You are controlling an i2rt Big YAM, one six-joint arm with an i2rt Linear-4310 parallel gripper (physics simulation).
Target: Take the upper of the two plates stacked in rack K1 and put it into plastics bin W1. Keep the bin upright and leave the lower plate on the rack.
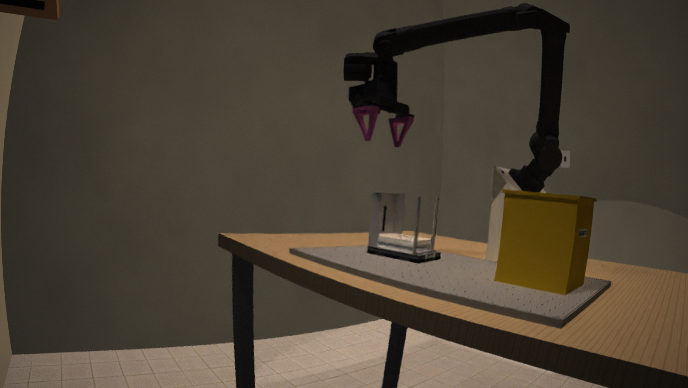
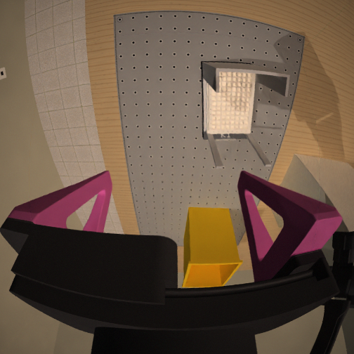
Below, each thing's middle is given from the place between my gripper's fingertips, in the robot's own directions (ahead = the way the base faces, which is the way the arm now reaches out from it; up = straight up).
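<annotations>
As for the plastics bin W1 [image 1: 545, 238], my hand is now 170 mm above it, 110 mm past it and 400 mm to the right of it.
</annotations>
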